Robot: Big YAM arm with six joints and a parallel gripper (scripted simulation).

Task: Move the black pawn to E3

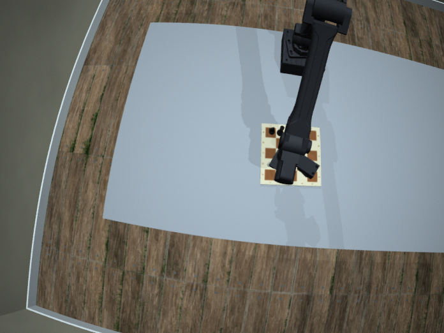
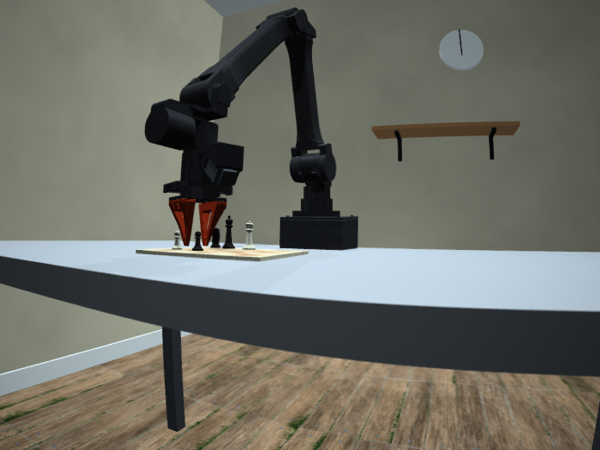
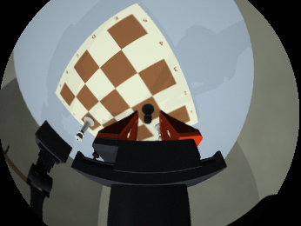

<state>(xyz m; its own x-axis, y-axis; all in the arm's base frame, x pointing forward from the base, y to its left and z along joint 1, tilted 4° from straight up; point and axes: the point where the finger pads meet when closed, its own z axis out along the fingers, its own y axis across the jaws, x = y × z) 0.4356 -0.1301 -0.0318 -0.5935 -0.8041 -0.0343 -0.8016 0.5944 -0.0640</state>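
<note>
Now: hand right at the black pawn. The rest, counted from my hand: white pawn (4 cm to the right); tall white piece (11 cm behind, 5 cm to the left, 1 cm above); chessboard (4 cm behind, 4 cm to the left, 2 cm below).
</note>
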